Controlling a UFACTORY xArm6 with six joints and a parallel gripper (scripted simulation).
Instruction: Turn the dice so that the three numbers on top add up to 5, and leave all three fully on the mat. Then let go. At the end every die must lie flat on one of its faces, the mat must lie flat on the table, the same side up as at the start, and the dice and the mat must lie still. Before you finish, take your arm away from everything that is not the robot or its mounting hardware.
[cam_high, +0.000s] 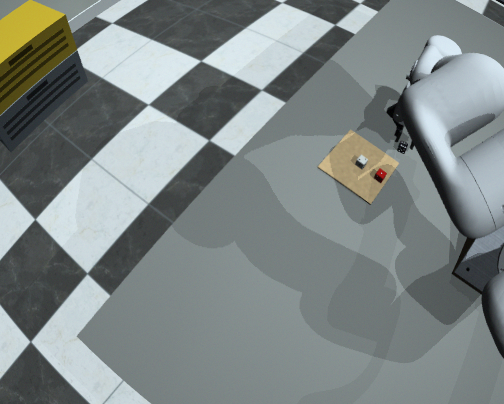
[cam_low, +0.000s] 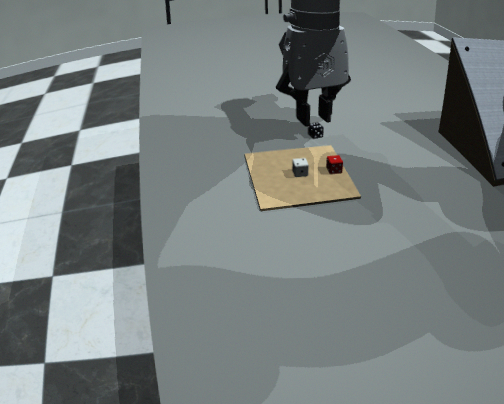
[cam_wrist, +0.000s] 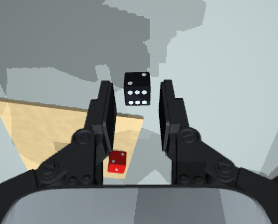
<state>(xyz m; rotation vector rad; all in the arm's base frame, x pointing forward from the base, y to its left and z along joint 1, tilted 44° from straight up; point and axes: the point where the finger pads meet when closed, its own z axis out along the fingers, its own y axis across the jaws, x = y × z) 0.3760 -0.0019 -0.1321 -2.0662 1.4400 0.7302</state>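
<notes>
The black die is 10 mm to the left of my hand and 40 mm below it. The rest, counted from my hand: red die 10 mm behind, 120 mm to the left, 30 mm below; white die 40 mm ahead, 120 mm to the left, 30 mm below; tan mat 40 mm ahead, 120 mm to the left, 40 mm below.
</notes>
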